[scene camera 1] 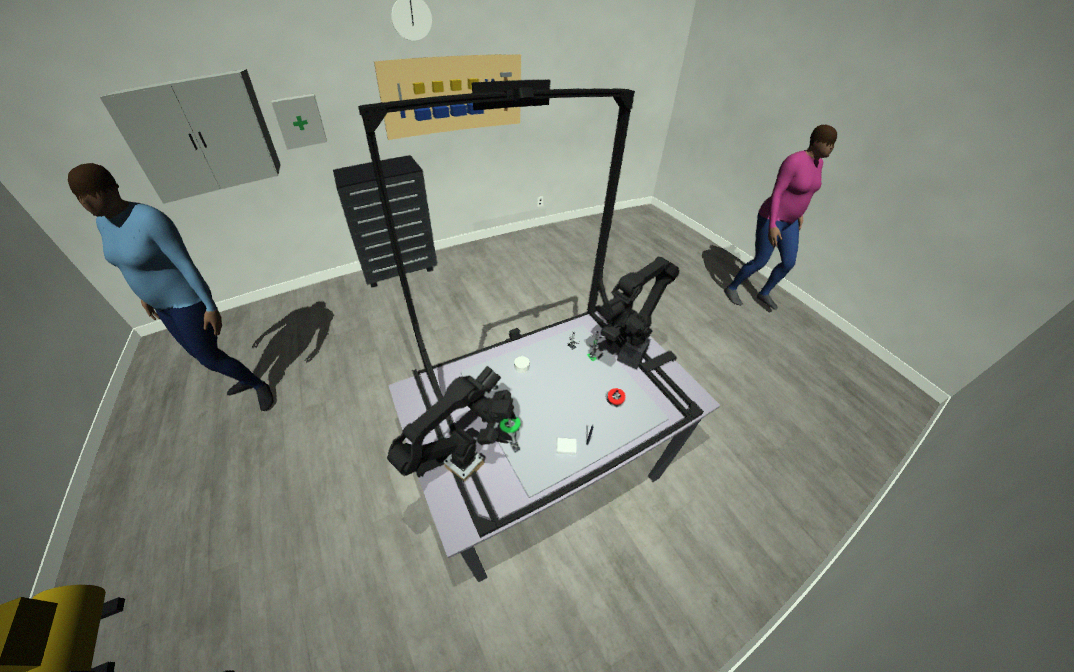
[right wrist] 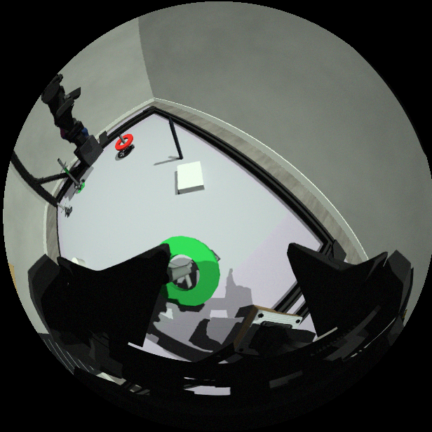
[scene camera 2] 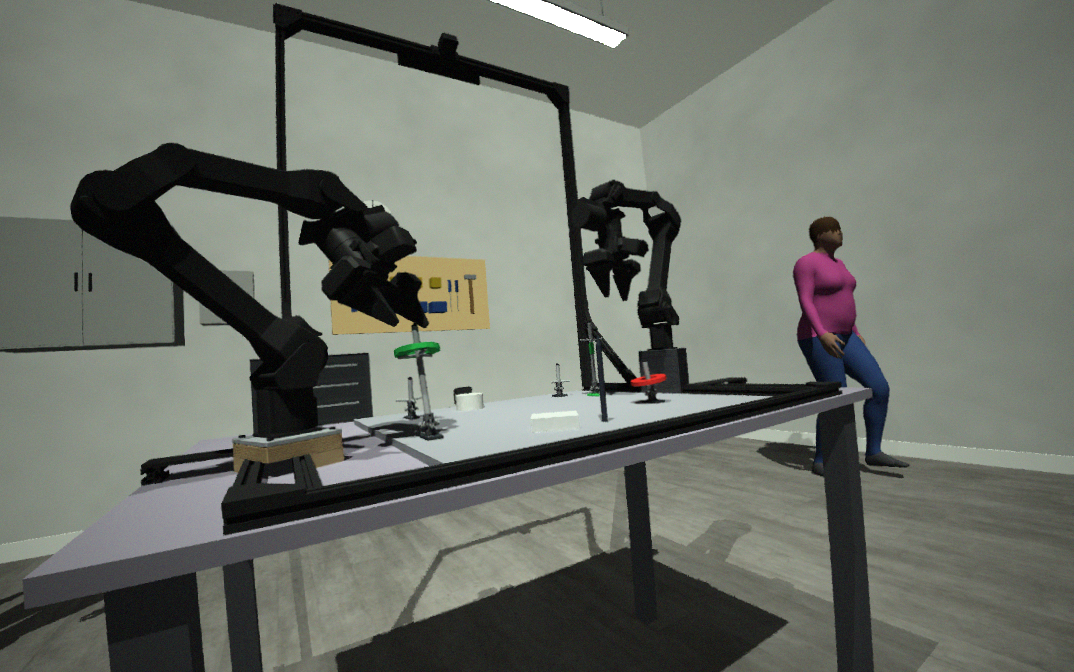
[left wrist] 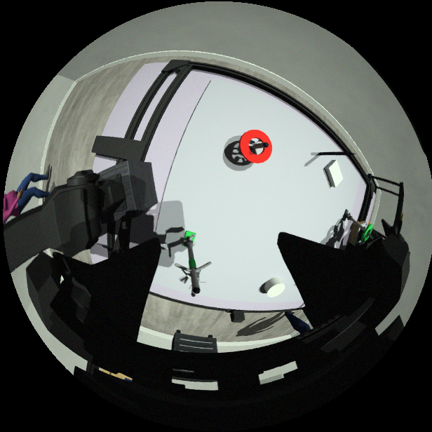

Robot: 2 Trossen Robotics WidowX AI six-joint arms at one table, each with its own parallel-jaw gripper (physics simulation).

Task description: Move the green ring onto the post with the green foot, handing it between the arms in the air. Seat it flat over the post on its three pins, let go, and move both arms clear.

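Places are measured from the left arm's base along level axes (x ahead, y left, z up), in metres.
Where they show: left gripper, fingertip midpoint: (scene camera 2: 616, 299); right gripper, fingertip midpoint: (scene camera 1: 511, 430) (scene camera 2: 412, 325); left arm's base, link origin: (scene camera 1: 636, 341) (scene camera 2: 662, 349); right arm's base, link origin: (scene camera 1: 463, 459) (scene camera 2: 287, 433).
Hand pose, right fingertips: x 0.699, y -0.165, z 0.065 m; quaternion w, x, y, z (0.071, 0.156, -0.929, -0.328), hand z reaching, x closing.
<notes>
Each offset is from my right fingertips to the top centre of the thing. "spot": to the spot under its first point.
The green ring {dx -0.035, dy -0.031, dz -0.025 m} (scene camera 1: 514, 430) (scene camera 2: 429, 349) (left wrist: 366, 236) (right wrist: 207, 272) sits high around a grey post at the left of both scene views. My open, empty right gripper (scene camera 2: 411, 324) (right wrist: 229, 245) is tilted above the ring, its fingertips near that post's top in scene camera 2. In the right wrist view one finger overlaps the ring's left edge. The post with the green foot {spot: dx -0.581, dy +0.018, dz -0.146 m} (scene camera 1: 592, 355) (scene camera 2: 594, 393) (left wrist: 190, 235) (right wrist: 81, 187) stands upright near the left arm's base, with pins spreading near its top. My left gripper (scene camera 2: 616, 297) (left wrist: 219, 242) is open and empty, above that post.
A red ring {dx -0.420, dy +0.208, dz -0.114 m} (scene camera 1: 616, 404) (scene camera 2: 638, 382) (left wrist: 247, 156) sits on another post. A white block {dx -0.135, dy +0.147, dz -0.149 m} (scene camera 1: 566, 445) (scene camera 2: 554, 421) (right wrist: 190, 174), a slim black upright stick {dx -0.192, dy +0.205, dz -0.029 m} (scene camera 1: 589, 434) (scene camera 2: 602, 388) and a white round {dx -0.359, dy -0.210, dz -0.134 m} (scene camera 1: 521, 362) (scene camera 2: 469, 402) stand on the mat. A short post {spot: dx -0.592, dy -0.094, dz -0.126 m} (scene camera 1: 572, 340) (scene camera 2: 559, 385) stands near the green-footed one.
</notes>
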